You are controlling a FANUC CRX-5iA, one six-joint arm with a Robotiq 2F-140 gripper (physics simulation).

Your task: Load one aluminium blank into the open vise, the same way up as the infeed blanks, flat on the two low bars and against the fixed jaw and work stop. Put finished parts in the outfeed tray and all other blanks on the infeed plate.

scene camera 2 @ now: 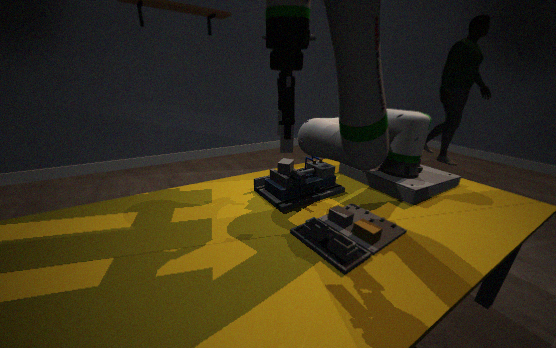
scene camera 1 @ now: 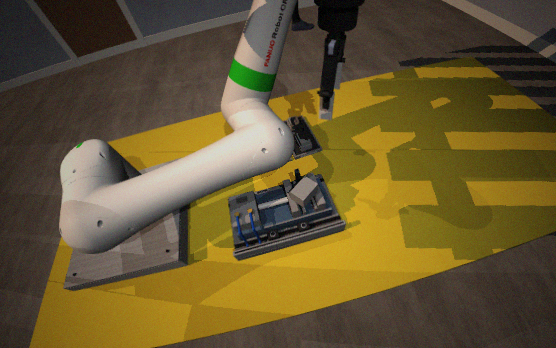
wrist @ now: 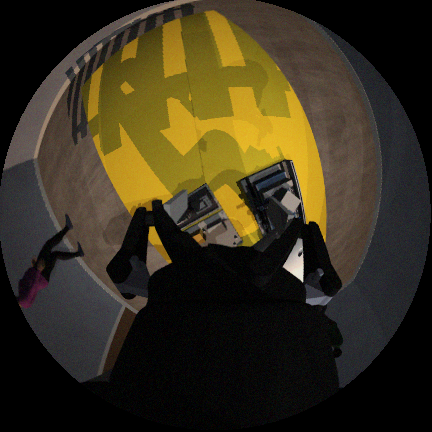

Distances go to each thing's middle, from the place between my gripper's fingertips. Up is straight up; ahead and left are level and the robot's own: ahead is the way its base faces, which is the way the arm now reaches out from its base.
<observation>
I see my gripper 240 mm above the outfeed tray (scene camera 2: pixel 321 249), 150 mm to the right of it and 30 mm past it. Round my hand: infeed plate (scene camera 2: pixel 389 233) (240 mm below, 180 mm behind, 160 mm to the left).
</observation>
